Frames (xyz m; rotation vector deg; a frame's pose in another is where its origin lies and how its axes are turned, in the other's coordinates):
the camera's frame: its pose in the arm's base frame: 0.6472 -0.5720 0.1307 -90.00 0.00 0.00
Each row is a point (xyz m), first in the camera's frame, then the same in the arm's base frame.
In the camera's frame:
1: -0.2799 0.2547 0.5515
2: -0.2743 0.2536 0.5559
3: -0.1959 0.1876 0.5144
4: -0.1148 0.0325 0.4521
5: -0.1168 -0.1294 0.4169
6: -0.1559 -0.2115 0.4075
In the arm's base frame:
1: 0.3673 -0.0205 -0.1240
2: 0.3729 -0.0161 -0.1229
3: 0.4513 -0.0576 -0.0569
4: 0.5324 -0.1199 0.0982
5: 0.5304 -0.1551 0.2601
6: 0.4913 -0.1645 0.3422

